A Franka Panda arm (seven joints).
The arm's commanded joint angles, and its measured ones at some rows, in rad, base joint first. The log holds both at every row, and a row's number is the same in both.
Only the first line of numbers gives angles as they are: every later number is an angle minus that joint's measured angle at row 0.
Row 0, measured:
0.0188, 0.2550, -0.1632, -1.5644, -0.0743, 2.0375, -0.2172
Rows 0 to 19, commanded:
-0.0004, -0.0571, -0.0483, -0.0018, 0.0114, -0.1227, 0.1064
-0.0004, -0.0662, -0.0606, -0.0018, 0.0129, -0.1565, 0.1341
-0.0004, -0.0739, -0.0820, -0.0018, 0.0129, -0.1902, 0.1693
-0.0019, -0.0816, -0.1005, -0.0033, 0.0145, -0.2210, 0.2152
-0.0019, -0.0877, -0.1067, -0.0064, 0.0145, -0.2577, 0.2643
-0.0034, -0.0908, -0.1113, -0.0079, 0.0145, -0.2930, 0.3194
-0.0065, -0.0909, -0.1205, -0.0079, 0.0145, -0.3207, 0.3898
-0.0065, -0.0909, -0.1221, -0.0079, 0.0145, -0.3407, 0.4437
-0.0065, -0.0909, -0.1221, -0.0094, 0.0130, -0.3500, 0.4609
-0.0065, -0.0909, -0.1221, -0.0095, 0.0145, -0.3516, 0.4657
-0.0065, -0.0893, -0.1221, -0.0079, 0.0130, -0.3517, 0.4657
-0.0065, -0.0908, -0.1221, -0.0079, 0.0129, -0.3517, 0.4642
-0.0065, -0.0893, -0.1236, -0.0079, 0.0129, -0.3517, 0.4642
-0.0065, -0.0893, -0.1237, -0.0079, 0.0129, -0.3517, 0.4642
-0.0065, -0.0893, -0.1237, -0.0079, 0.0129, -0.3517, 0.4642
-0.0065, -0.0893, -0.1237, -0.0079, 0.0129, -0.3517, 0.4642
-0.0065, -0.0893, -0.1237, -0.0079, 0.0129, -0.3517, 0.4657
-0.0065, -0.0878, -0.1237, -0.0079, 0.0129, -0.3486, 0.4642
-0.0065, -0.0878, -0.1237, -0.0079, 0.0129, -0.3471, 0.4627
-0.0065, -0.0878, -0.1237, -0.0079, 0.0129, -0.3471, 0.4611
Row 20, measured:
-0.0067, -0.0782, -0.1247, -0.0030, 0.0021, -0.3370, 0.4484
